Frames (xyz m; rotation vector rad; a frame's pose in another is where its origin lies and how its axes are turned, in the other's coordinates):
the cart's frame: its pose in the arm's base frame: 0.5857 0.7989 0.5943 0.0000 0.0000 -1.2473
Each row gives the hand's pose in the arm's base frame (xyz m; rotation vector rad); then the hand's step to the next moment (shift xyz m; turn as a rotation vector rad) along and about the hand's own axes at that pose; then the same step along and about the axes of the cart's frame.
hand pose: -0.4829 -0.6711 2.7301 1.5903 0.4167 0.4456
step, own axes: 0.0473 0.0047 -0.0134 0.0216 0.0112 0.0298
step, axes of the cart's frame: -0.0231 0.0431 0.0070 0.0250 0.0274 0.0103
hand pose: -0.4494 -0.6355 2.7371 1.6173 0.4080 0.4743
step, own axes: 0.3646 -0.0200 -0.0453 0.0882 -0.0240 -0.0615
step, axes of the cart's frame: -0.1288 0.3446 0.0070 -0.0819 0.0725 -0.0136
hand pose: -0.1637 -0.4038 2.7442 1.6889 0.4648 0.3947
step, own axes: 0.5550 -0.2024 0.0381 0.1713 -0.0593 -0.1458
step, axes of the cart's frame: -0.1136 0.5434 -0.2056 -0.1864 0.1348 -0.0345
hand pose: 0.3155 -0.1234 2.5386 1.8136 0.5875 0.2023
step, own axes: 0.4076 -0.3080 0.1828 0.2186 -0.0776 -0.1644
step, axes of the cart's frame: 0.0035 0.3557 -0.4097 -0.2182 0.1744 -0.0529
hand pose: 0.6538 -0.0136 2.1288 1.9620 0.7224 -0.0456
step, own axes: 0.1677 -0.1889 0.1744 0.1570 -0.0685 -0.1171
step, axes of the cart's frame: 0.0336 0.0829 -0.2936 -0.1618 0.1205 -0.0487
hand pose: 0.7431 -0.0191 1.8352 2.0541 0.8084 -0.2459
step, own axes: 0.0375 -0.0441 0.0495 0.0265 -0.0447 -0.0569
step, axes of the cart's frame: 0.0074 0.0052 -0.0756 -0.0759 0.0098 -0.0087
